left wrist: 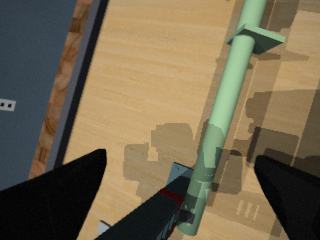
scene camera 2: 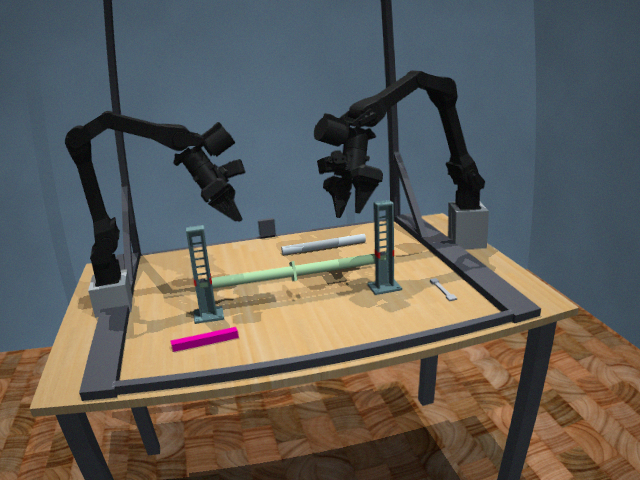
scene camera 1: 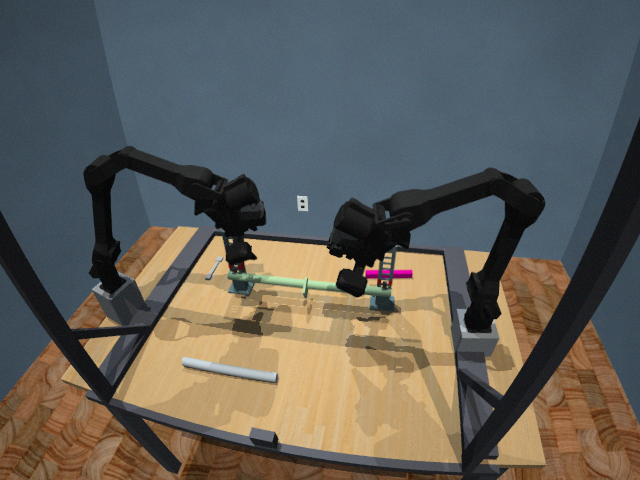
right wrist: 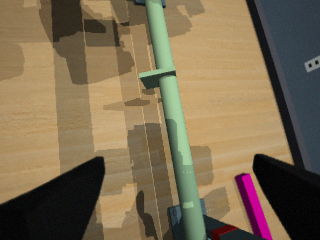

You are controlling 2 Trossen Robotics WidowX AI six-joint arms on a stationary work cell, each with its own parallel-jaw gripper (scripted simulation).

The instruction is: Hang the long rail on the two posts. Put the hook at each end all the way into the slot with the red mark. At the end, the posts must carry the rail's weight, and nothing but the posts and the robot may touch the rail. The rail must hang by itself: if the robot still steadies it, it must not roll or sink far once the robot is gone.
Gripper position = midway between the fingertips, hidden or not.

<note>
In view: the left gripper [scene camera 2: 347, 215], the right gripper [scene camera 1: 343, 268], a magenta bar [scene camera 2: 231, 333] and a grey rod [scene camera 1: 242, 372].
The grey rod shows as well in scene camera 2 [scene camera 2: 322, 244]. The left gripper shows as well in the left wrist view [left wrist: 180, 159] and in scene camera 1 [scene camera 1: 255, 244]. The right gripper is seen too in scene camera 2 [scene camera 2: 239, 220] and in the right wrist view [right wrist: 179, 162]. The left wrist view misses the magenta bar: it is out of frame. The left wrist view misses the grey rod: it is out of frame.
</note>
